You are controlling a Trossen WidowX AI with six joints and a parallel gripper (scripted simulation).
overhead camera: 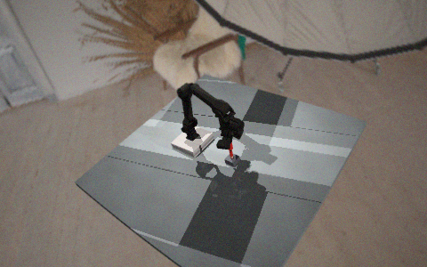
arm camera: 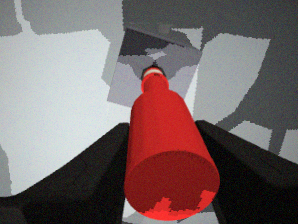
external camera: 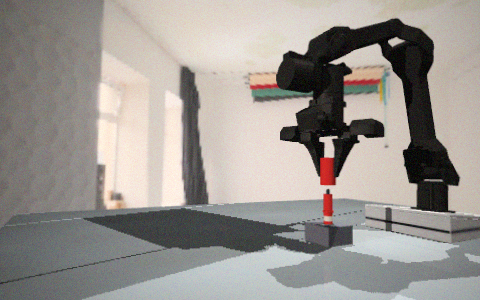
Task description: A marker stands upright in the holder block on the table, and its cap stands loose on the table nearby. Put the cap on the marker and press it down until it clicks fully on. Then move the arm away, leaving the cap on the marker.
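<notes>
The grey holder block is 10 cm below my gripper tip. Round my gripper tip: red cap 1 cm above.
</notes>
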